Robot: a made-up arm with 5 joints. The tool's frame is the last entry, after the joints.
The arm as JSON. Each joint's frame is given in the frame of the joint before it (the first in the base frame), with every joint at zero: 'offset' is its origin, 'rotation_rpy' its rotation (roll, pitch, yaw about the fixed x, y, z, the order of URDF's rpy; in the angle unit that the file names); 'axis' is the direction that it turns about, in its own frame. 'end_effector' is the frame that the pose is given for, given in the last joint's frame.
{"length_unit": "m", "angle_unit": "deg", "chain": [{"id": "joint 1", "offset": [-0.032, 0.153, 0.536], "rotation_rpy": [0.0, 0.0, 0.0], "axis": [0.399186, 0.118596, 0.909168]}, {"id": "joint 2", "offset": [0.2, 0.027, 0.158], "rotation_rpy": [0.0, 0.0, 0.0], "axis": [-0.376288, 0.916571, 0.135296]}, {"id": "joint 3", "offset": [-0.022, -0.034, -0.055], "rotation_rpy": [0.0, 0.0, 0.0], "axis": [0.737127, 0.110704, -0.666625]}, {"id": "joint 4", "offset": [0.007, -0.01, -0.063], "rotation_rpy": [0.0, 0.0, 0.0], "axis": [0.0, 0.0, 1.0]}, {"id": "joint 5", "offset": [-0.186, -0.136, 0.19], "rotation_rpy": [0.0, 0.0, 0.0], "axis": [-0.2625, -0.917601, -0.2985]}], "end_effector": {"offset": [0.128, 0.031, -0.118], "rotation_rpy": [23.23, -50.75, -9.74]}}
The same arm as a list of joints. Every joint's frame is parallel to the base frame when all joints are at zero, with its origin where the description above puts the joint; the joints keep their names.
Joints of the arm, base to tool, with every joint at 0 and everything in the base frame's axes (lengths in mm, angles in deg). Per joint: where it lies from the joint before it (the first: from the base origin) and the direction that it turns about. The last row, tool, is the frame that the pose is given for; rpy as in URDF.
joint 1: axis 0.399186 0.118596 0.909168 xyz -32.0 153.0 536.0
joint 2: axis -0.376288 0.916571 0.135296 xyz 200.0 27.0 158.0
joint 3: axis 0.737127 0.110704 -0.666625 xyz -22.0 -34.0 -55.0
joint 4: axis 0 0 1 xyz 7.0 -10.0 -63.0
joint 5: axis -0.2625 -0.917601 -0.2985 xyz -186.0 -136.0 190.0
tool: xyz 128.0 31.0 -118.0 rpy 23.23 -50.75 -9.74

